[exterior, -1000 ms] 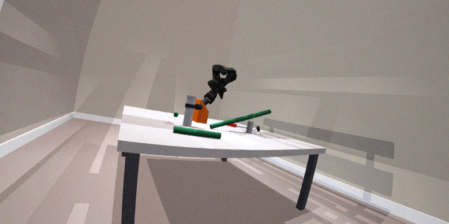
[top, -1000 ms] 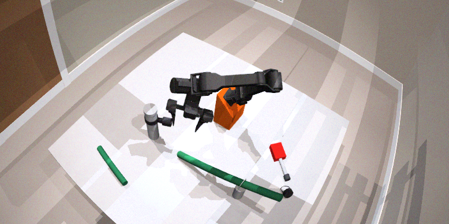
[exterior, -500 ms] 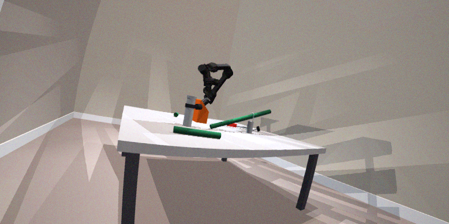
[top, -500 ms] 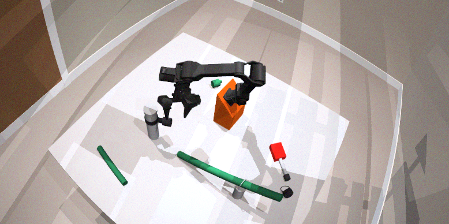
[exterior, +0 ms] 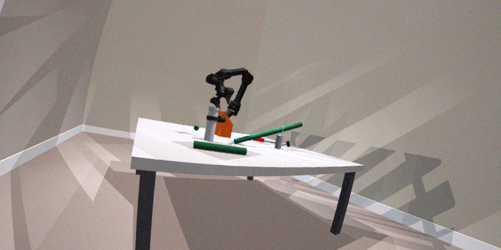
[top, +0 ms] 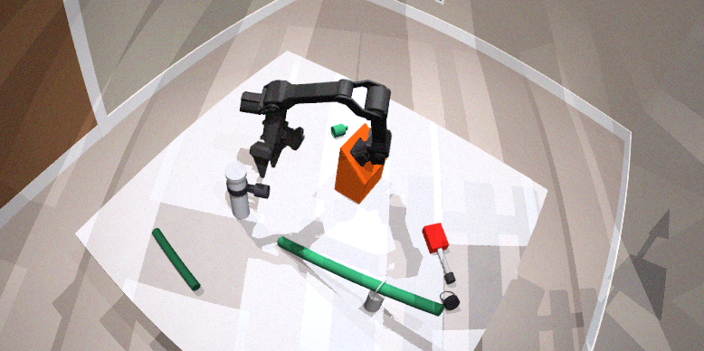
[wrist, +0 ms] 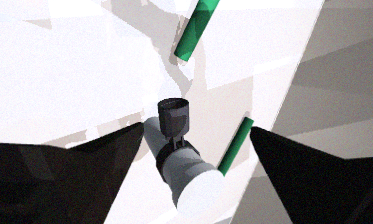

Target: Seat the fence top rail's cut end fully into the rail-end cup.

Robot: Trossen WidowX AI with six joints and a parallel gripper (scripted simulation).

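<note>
My gripper tip is now 20 mm short of the dark rail-end cup, 30 mm to the left of it and 80 mm above it. Also, from my gripper tip: small green cap (440 mm behind, 10 mm to the left, 200 mm below); short green rod (340 mm ahead, 160 mm to the right, 200 mm below); small grey line post (120 mm ahead, 420 mm to the left, 110 mm below).
</note>
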